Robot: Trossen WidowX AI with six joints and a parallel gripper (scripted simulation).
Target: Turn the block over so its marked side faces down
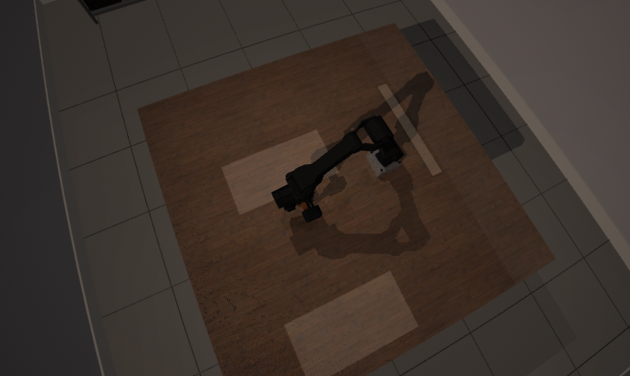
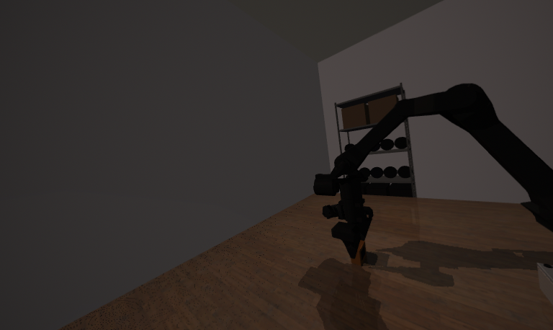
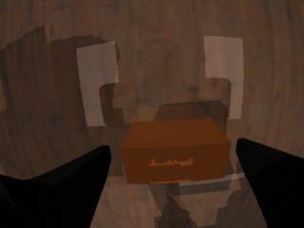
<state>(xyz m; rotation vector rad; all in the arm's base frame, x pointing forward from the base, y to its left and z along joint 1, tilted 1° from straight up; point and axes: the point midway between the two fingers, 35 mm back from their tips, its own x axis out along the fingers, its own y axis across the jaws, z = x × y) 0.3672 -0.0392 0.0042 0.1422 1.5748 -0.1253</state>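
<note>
Now: gripper tip 10 mm past the block.
</note>
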